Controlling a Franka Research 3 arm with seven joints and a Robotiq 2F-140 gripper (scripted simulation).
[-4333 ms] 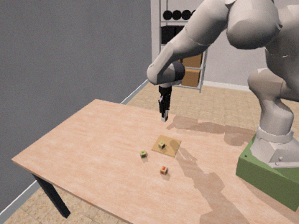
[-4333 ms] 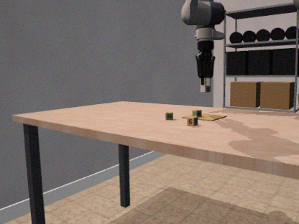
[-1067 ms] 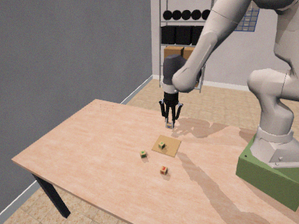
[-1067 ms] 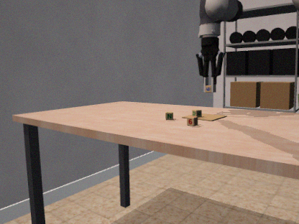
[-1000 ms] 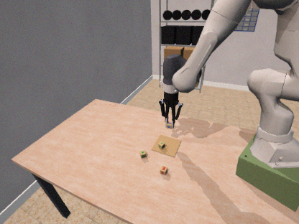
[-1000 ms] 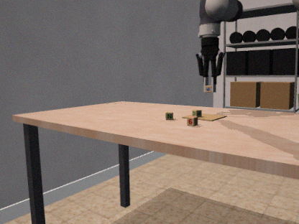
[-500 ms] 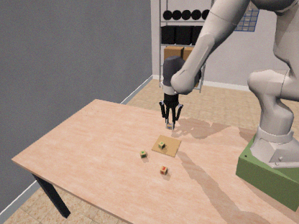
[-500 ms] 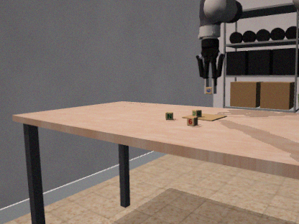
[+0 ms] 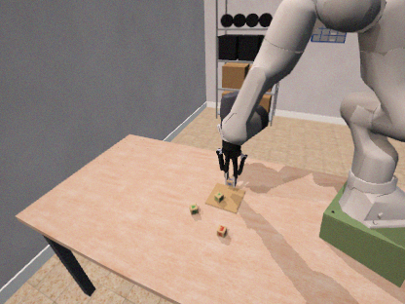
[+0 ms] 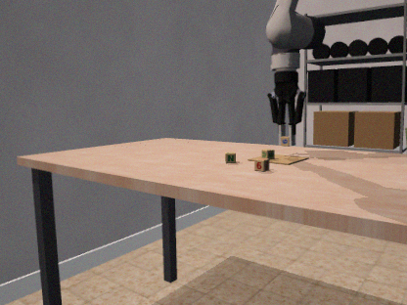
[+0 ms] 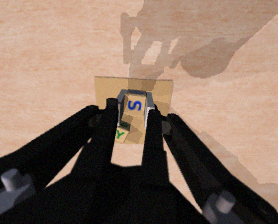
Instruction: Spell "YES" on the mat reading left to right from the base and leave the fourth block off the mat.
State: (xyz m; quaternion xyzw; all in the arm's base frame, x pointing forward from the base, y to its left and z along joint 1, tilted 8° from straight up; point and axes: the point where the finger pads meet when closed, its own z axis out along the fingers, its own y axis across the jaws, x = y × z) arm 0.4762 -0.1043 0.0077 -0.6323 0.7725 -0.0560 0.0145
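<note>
Now: the tan mat 10 mm ahead of my hand, 40 mm to the left of it and 70 mm below it. Round my hand: green N block 120 mm ahead, 160 mm to the left, 60 mm below; S block 20 mm below; Y block 40 mm ahead, 70 mm to the left, 60 mm below.
</note>
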